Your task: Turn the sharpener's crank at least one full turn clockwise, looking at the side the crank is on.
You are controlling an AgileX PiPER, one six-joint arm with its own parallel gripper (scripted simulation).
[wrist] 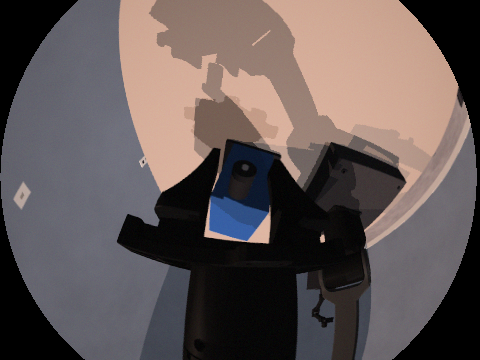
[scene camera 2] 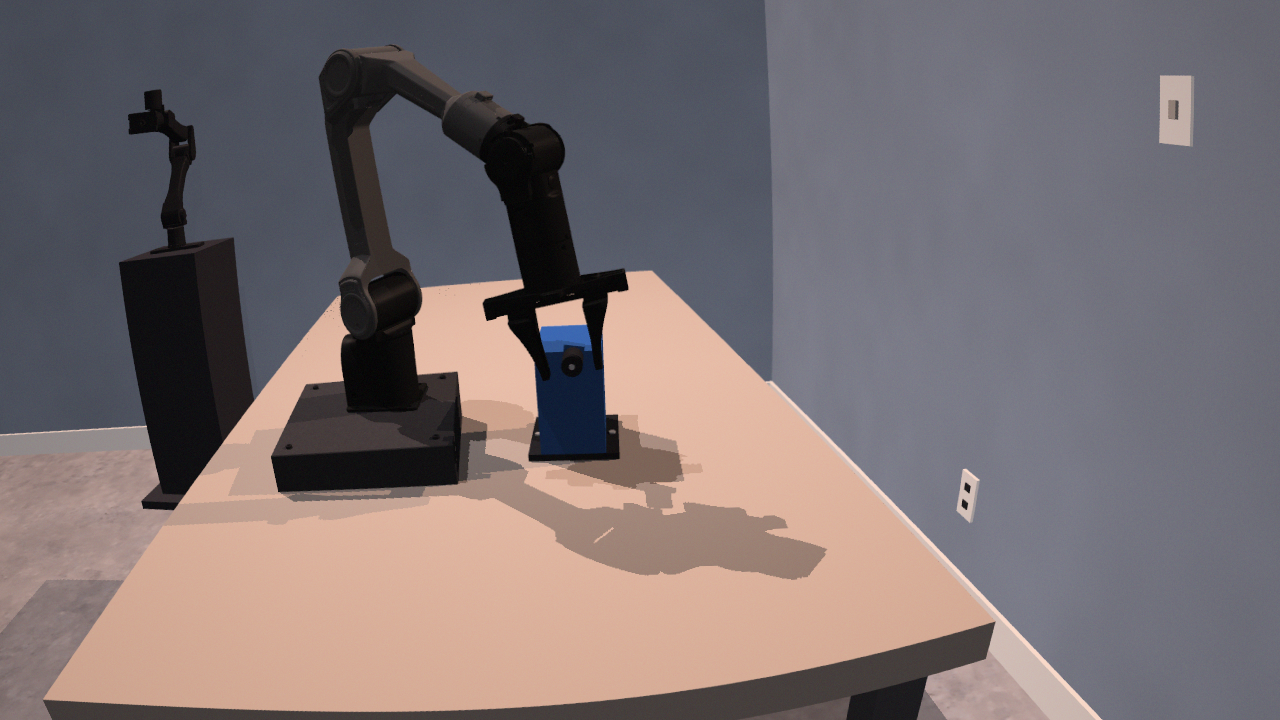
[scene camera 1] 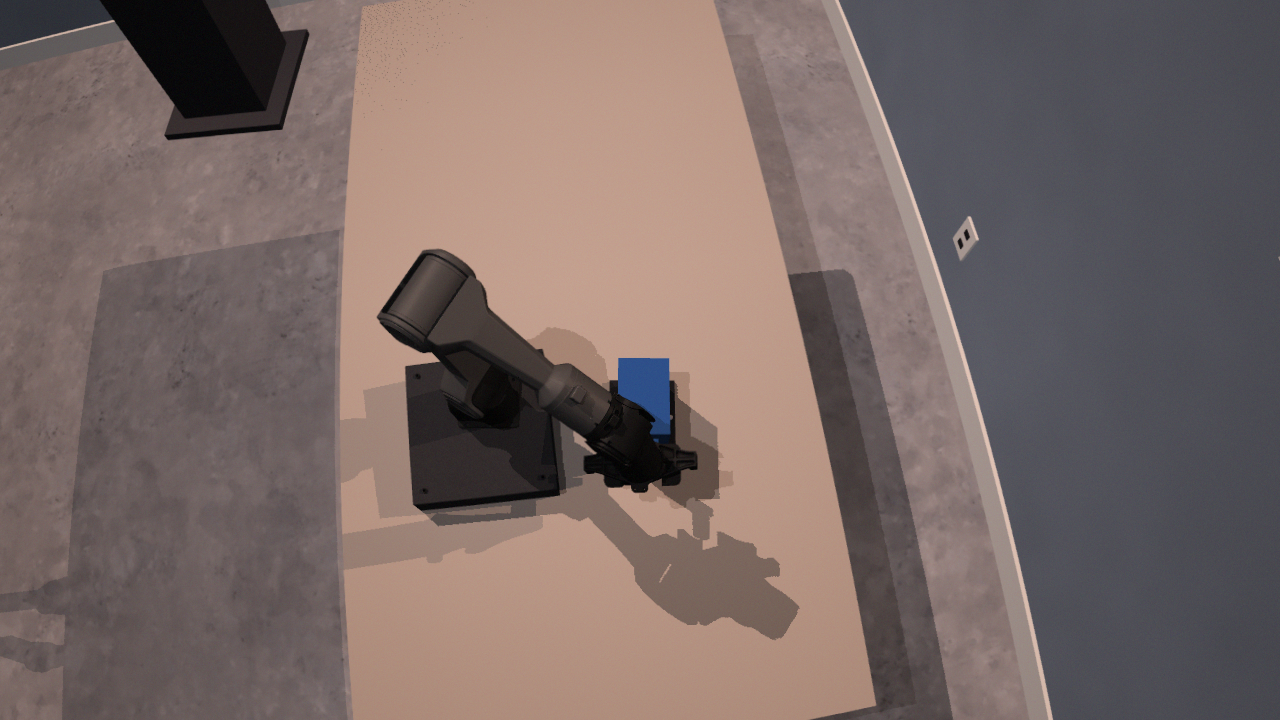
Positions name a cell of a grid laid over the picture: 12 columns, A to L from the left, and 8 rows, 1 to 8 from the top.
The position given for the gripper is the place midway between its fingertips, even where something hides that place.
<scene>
gripper: wrist G4; scene camera 2 F5; scene camera 1 G6
</scene>
